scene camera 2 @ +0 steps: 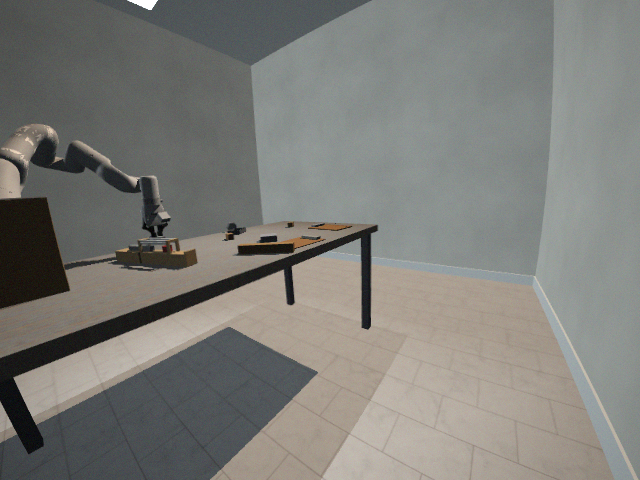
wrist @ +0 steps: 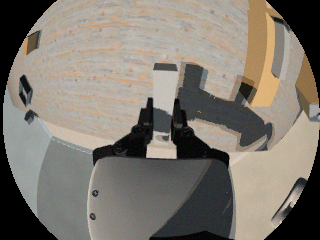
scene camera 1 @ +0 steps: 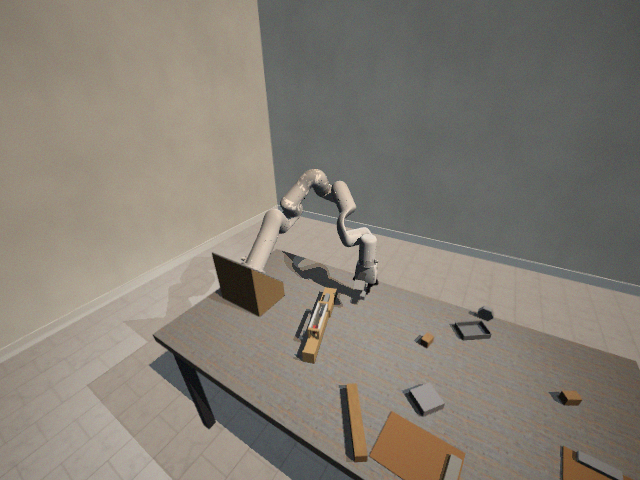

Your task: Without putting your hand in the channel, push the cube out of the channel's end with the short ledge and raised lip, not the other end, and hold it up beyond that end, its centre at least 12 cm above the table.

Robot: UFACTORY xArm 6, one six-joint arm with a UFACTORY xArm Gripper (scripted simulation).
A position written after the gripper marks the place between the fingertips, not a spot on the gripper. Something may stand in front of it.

Observation:
In view: the gripper point(wrist: 162, 107), a pale grey stick point(wrist: 165, 75) and a channel point(scene camera 2: 188, 258).
The channel also shows in scene camera 1 point(scene camera 1: 313, 343).

